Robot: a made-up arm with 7 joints.
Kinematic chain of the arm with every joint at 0, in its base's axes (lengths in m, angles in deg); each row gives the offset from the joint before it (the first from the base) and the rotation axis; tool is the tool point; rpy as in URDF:
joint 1: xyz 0.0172 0.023 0.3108 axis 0 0.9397 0.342
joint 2: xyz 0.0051 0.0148 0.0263 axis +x
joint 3: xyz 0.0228 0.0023 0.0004 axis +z
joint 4: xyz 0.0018 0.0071 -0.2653 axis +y
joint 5: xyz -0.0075 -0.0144 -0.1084 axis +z
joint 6: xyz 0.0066 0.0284 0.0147 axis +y
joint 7: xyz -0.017 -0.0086 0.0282 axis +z
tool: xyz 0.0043 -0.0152 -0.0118 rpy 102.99 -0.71 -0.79
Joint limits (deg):
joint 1: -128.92..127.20
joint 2: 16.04..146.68
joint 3: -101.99..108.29
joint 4: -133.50..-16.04
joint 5: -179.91..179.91
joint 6: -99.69..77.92
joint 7: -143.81..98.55
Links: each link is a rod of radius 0.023 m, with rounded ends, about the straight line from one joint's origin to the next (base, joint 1, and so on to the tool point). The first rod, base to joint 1, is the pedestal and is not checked.
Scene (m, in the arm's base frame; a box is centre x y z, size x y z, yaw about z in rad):
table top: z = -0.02
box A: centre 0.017 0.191 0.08 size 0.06 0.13 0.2 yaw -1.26
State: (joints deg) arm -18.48 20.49 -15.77 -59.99 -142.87 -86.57 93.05
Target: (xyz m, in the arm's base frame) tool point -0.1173 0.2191 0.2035
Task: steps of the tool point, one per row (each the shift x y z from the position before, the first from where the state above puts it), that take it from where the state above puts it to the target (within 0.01 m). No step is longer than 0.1 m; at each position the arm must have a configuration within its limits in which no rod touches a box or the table.
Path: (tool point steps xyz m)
1: 0.0418 0.0104 0.0709
2: 0.0203 0.0057 0.0750
3: -0.0002 0.0034 0.0730
4: -0.0182 0.0031 0.0658
5: 0.0006 0.0418 -0.0475
6: -0.0154 0.0420 -0.0452
7: -0.0304 0.0406 -0.0385
8: -0.0428 0.0379 -0.0274
9: -0.0513 0.0340 -0.0128
10: -0.0542 0.0289 0.0043
11: -0.0504 0.0231 0.0216
12: -0.0450 -0.0403 -0.0293
13: -0.0453 -0.0474 -0.0074
14: -0.0372 -0.0494 0.0126

